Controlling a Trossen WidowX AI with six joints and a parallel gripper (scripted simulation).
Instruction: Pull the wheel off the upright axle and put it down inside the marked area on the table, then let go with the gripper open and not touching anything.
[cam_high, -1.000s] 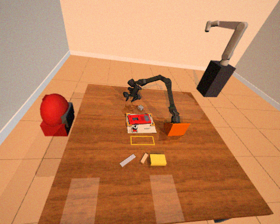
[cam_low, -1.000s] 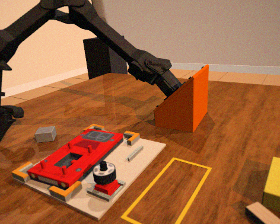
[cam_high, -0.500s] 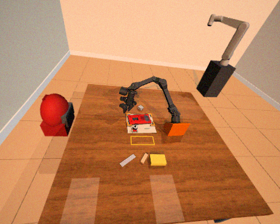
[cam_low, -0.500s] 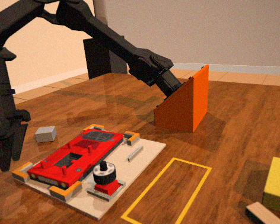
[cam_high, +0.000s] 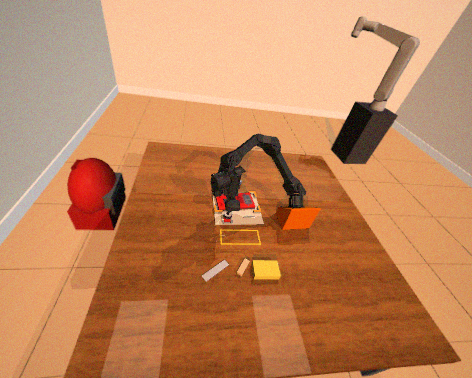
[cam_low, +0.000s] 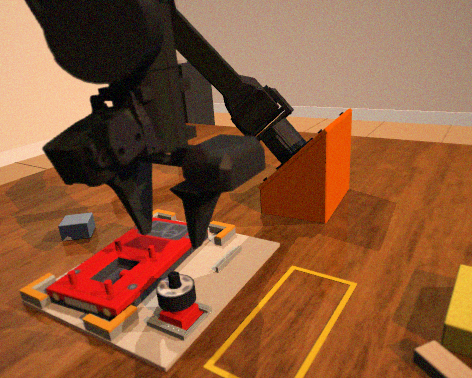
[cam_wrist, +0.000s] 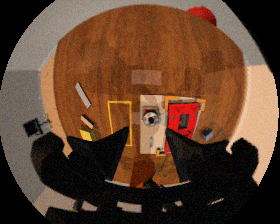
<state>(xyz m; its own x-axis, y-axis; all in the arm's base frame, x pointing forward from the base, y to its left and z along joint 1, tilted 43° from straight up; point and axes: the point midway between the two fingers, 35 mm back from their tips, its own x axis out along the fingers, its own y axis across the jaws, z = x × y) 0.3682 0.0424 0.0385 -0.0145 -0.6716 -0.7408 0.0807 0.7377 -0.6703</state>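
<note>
Now: the dark wheel 1 cm behind my gripper tip, 1 cm to the right of it and 7 cm below it. Also, from my gripper tip: dark axle (1 cm behind, 1 cm to the right, 7 cm below); then tan block (3 cm behind, 25 cm to the left, 10 cm below); then grey bar (8 cm ahead, 25 cm to the left, 11 cm below).
</note>
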